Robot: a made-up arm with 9 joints. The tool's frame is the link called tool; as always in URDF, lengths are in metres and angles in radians.
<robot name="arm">
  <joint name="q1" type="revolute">
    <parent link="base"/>
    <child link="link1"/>
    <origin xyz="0 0 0.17"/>
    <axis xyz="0 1 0"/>
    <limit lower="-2.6" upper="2.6" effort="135" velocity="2.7"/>
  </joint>
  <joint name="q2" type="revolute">
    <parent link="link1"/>
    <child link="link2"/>
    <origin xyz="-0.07 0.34 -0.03"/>
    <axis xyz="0 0 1"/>
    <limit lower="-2.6" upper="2.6" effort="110" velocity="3"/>
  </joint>
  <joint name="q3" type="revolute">
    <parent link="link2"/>
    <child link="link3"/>
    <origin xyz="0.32 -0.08 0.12"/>
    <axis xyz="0 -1 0"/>
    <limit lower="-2.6" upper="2.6" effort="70" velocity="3.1"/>
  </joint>
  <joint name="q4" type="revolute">
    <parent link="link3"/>
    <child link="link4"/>
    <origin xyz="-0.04 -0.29 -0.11"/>
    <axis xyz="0 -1 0"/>
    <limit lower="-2.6" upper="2.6" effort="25" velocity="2.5"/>
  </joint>
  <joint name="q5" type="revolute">
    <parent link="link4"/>
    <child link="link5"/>
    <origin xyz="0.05 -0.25 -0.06"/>
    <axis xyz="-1 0 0"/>
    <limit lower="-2.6" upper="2.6" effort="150" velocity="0.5"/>
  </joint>
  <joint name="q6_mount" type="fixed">
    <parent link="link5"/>
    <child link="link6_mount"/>
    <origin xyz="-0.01 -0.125 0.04"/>
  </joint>
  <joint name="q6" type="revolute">
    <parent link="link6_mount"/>
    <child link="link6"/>
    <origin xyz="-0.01 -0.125 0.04"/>
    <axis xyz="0 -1 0"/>
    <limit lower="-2.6" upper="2.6" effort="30" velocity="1.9"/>
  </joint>
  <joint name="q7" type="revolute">
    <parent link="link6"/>
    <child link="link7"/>
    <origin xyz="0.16 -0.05 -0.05"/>
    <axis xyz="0 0 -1"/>
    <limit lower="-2.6" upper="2.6" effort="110" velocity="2.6"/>
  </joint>
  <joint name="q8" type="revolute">
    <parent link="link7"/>
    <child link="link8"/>
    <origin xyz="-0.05 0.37 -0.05"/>
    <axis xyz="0 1 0"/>
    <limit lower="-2.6" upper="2.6" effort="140" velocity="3.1"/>
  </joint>
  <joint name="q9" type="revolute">
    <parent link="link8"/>
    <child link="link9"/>
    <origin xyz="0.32 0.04 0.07"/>
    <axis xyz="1 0 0"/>
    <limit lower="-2.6" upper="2.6" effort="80" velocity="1.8"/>
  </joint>
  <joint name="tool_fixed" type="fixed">
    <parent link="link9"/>
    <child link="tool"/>
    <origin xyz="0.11 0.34 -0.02"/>
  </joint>
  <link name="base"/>
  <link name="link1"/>
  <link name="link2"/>
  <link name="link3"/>
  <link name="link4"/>
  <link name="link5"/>
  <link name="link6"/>
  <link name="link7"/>
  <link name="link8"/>
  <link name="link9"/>
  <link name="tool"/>
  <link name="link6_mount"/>
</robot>
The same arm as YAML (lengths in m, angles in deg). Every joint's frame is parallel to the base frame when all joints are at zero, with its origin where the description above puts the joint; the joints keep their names.
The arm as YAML. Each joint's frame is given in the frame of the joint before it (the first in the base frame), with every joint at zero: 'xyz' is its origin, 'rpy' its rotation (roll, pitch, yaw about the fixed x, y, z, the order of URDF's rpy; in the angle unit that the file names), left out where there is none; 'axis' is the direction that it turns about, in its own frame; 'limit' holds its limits. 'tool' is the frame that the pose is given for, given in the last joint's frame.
units:
  length: m
  angle: deg
joints:
  - name: q1
    type: revolute
    origin:
      xyz: [0.0, 0.0, 0.17]
    axis: [0.0, 1.0, 0.0]
    limit:
      lower: -148.97
      upper: 148.97
  - name: q2
    type: revolute
    origin:
      xyz: [-0.07, 0.34, -0.03]
    axis: [0.0, 0.0, 1.0]
    limit:
      lower: -148.97
      upper: 148.97
  - name: q3
    type: revolute
    origin:
      xyz: [0.32, -0.08, 0.12]
    axis: [0.0, -1.0, 0.0]
    limit:
      lower: -148.97
      upper: 148.97
  - name: q4
    type: revolute
    origin:
      xyz: [-0.04, -0.29, -0.11]
    axis: [0.0, -1.0, 0.0]
    limit:
      lower: -148.97
      upper: 148.97
  - name: q5
    type: revolute
    origin:
      xyz: [0.05, -0.25, -0.06]
    axis: [-1.0, 0.0, 0.0]
    limit:
      lower: -148.97
      upper: 148.97
  - name: q6
    type: revolute
    origin:
      xyz: [-0.02, -0.25, 0.08]
    axis: [0.0, -1.0, 0.0]
    limit:
      lower: -148.97
      upper: 148.97
  - name: q7
    type: revolute
    origin:
      xyz: [0.16, -0.05, -0.05]
    axis: [0.0, 0.0, -1.0]
    limit:
      lower: -148.97
      upper: 148.97
  - name: q8
    type: revolute
    origin:
      xyz: [-0.05, 0.37, -0.05]
    axis: [0.0, 1.0, 0.0]
    limit:
      lower: -148.97
      upper: 148.97
  - name: q9
    type: revolute
    origin:
      xyz: [0.32, 0.04, 0.07]
    axis: [1.0, 0.0, 0.0]
    limit:
      lower: -148.97
      upper: 148.97
tool:
  origin:
    xyz: [0.11, 0.34, -0.02]

